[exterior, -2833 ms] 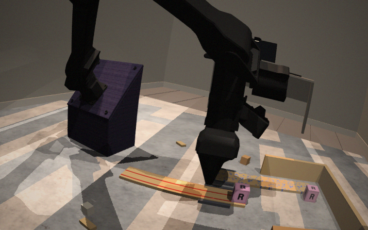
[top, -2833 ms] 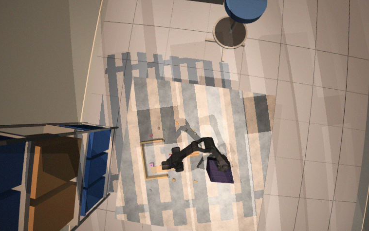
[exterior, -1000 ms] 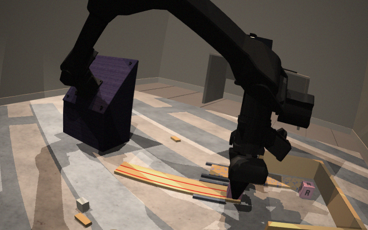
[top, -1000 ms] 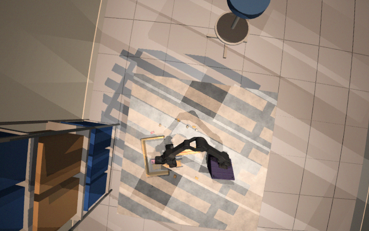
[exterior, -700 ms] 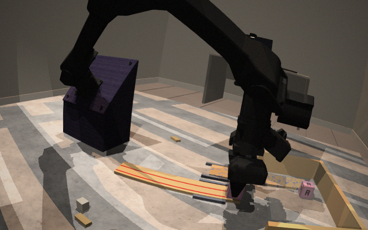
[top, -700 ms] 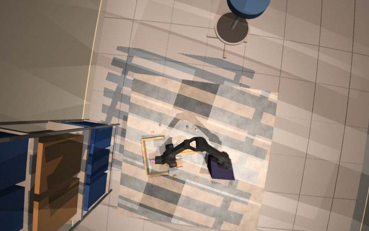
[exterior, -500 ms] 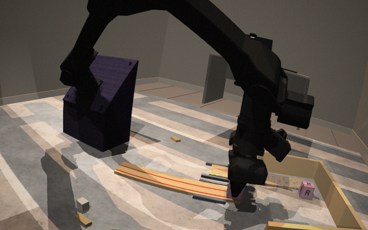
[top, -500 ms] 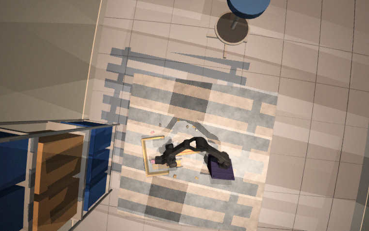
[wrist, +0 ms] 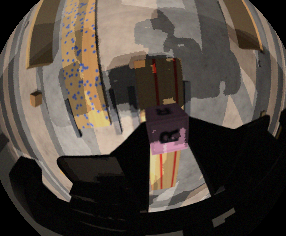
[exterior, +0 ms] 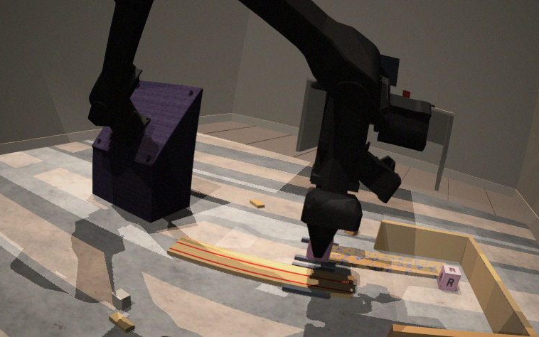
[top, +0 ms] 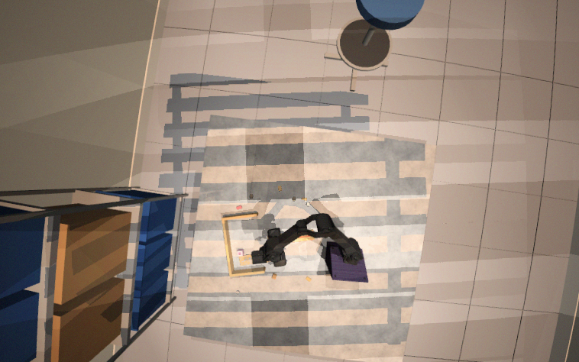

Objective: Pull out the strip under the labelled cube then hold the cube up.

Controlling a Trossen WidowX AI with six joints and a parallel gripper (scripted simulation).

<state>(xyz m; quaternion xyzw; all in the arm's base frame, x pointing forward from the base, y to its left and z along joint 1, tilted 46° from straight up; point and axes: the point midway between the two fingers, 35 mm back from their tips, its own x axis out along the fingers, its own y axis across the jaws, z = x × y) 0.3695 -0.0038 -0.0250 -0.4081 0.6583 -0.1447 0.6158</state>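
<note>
Now: gripper tip 60 mm past the red-lined strip, 40 mm above it and 30 mm to the left of it.
</note>
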